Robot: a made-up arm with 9 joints. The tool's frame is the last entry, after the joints.
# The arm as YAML. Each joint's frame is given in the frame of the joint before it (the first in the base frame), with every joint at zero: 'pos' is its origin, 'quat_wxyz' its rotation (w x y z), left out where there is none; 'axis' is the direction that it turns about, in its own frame. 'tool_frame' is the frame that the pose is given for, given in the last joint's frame.
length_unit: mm
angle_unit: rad
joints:
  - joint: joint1
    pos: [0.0, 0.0, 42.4]
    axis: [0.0, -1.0, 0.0]
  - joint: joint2
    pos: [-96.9, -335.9, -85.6]
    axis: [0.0, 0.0, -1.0]
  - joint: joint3
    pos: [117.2, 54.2, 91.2]
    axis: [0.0, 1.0, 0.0]
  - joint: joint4
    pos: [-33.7, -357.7, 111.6]
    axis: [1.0, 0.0, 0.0]
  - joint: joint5
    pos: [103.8, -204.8, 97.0]
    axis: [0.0, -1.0, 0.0]
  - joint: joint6
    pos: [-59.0, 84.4, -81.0]
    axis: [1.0, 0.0, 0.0]
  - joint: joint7
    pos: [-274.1, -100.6, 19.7]
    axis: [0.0, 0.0, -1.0]
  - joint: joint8
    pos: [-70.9, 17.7, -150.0]
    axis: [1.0, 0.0, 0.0]
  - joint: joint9
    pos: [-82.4, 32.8, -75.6]
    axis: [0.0, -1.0, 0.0]
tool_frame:
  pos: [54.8, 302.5, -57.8]
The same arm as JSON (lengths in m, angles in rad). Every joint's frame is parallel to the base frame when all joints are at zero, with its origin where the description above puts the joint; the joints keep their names.
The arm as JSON. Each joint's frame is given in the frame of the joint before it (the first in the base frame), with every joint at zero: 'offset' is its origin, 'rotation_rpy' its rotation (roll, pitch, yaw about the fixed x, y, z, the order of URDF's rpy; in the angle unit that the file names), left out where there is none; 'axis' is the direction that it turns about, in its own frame. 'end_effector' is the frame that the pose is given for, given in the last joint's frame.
{"length_unit": "m", "angle_unit": "rad", "chain": [
  {"id": "joint1", "offset": [0.0, 0.0, 0.0424], "axis": [0.0, -1.0, 0.0]},
  {"id": "joint2", "offset": [-0.0969, -0.3359, -0.0856], "axis": [0.0, 0.0, -1.0]},
  {"id": "joint3", "offset": [0.1172, 0.0542, 0.0912], "axis": [0.0, 1.0, 0.0]},
  {"id": "joint4", "offset": [-0.0337, -0.3577, 0.1116], "axis": [1.0, 0.0, 0.0]},
  {"id": "joint5", "offset": [0.1038, -0.2048, 0.097], "axis": [0.0, -1.0, 0.0]},
  {"id": "joint6", "offset": [-0.059, 0.0844, -0.081], "axis": [1.0, 0.0, 0.0]},
  {"id": "joint7", "offset": [-0.2741, -0.1006, 0.0197], "axis": [0.0, 0.0, -1.0]},
  {"id": "joint8", "offset": [-0.0709, 0.0177, -0.15], "axis": [1.0, 0.0, 0.0]},
  {"id": "joint9", "offset": [-0.0824, 0.0328, -0.0756], "axis": [0.0, -1.0, 0.0]}
], "end_effector": {"offset": [0.0548, 0.3025, -0.0578]}}

